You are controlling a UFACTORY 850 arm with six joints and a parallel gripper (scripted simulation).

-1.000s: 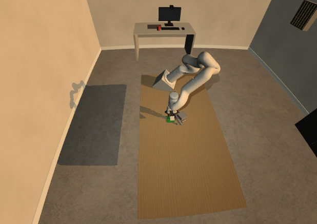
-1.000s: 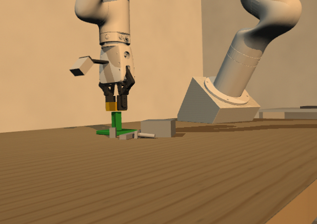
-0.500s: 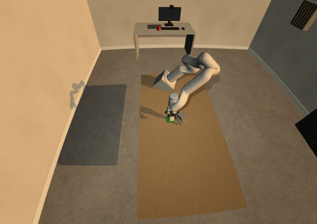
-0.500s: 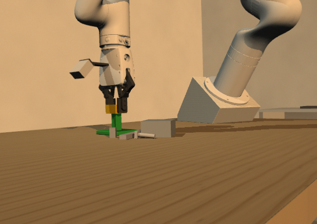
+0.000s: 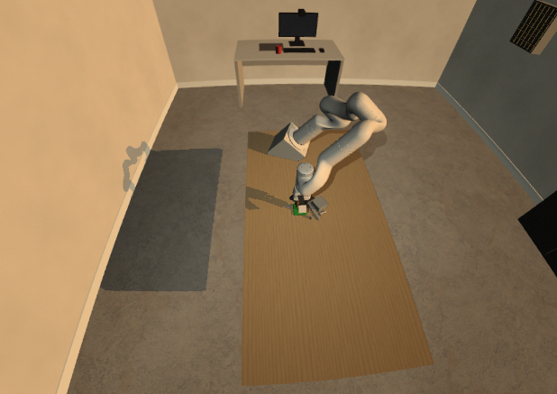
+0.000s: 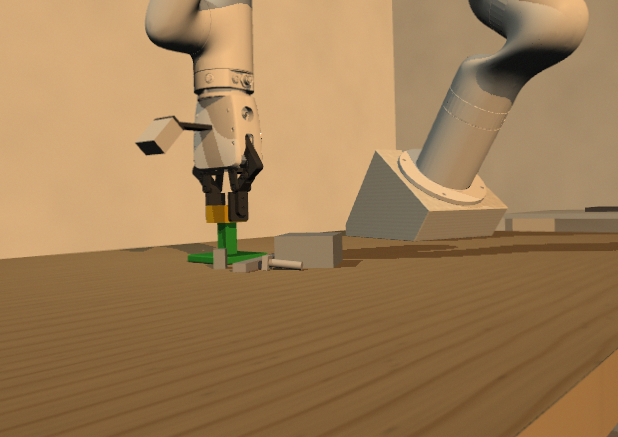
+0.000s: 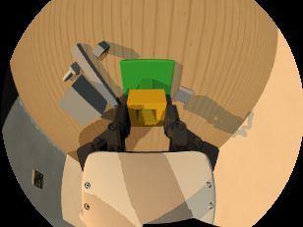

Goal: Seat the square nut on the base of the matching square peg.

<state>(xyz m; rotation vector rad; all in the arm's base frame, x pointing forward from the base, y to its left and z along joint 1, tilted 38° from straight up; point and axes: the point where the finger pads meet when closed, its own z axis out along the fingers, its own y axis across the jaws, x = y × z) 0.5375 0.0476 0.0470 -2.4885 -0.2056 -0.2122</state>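
Right now the grey block is 120 mm to the left of my hand, 60 mm below it and 50 mm behind it.
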